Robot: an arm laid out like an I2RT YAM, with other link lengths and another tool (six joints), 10 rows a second.
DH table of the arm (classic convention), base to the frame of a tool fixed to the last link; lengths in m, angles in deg. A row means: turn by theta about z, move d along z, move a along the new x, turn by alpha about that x. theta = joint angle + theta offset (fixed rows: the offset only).
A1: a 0.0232  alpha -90  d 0.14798  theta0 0
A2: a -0.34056  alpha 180  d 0  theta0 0
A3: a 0.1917  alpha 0  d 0  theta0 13.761
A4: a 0.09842  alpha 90  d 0.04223  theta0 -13.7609
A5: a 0  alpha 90  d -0.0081  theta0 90
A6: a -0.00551  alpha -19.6  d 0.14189  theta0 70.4
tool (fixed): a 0  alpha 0  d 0.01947  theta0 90
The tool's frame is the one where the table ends.
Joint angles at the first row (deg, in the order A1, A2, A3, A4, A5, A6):
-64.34, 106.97, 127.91, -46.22, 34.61, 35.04
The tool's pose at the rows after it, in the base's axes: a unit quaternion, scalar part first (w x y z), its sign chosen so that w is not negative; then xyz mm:
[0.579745, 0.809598, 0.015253, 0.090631, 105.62, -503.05, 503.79]
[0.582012, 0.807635, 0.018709, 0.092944, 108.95, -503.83, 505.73]
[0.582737, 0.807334, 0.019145, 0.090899, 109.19, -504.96, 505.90]
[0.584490, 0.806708, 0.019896, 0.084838, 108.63, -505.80, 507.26]
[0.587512, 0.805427, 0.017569, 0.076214, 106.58, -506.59, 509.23]
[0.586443, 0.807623, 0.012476, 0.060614, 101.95, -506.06, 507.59]
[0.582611, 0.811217, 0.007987, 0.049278, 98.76, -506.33, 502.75]
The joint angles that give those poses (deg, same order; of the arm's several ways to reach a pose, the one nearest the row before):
-63.57, 107.02, 128.89, -46.02, 34.64, 34.94
-63.30, 107.21, 129.27, -45.72, 34.54, 34.68
-63.28, 107.43, 129.51, -45.63, 34.74, 34.48
-63.22, 107.67, 129.96, -45.63, 35.38, 33.96
-63.19, 107.92, 130.49, -45.62, 36.44, 33.56
-63.18, 108.01, 130.44, -46.06, 38.19, 33.30
-63.22, 108.13, 129.86, -46.32, 39.38, 33.40

